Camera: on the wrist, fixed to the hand. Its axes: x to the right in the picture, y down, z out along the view.
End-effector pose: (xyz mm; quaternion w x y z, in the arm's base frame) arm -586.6 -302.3 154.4 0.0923 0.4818 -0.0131 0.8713
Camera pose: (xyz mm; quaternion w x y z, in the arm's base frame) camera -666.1 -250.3 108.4 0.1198 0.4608 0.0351 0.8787
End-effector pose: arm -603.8 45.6 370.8 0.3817 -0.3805 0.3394 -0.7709
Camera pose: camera -703.4 78.8 360.4 0.3466 -0.3647 0.3107 -0.8065
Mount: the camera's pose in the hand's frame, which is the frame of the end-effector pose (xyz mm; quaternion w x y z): 10.2 -40.3 -97.0 0.9982 0.0269 0.0267 -0.0462
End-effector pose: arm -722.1 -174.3 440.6 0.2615 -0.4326 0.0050 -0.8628
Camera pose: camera -817.8 -165.3 397.0 0.2327 -0.4020 -0.0312 -0.8850
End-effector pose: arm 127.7 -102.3 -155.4 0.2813 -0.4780 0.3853 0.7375
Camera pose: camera 202.7 -161.1 -200.7 0.3174 -0.5071 0.3899 0.7001
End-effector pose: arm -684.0 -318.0 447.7 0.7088 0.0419 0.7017 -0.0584
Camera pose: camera -785.6 -344.4 437.3 0.6850 0.0300 0.7198 -0.1088
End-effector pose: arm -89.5 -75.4 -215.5 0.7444 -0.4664 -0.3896 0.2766
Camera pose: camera -0.7 -130.5 -200.9 0.7788 -0.4349 -0.3831 0.2397
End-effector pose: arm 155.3 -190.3 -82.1 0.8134 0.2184 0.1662 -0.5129
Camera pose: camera 118.5 -162.3 -177.0 0.7779 0.2459 0.1839 -0.5482
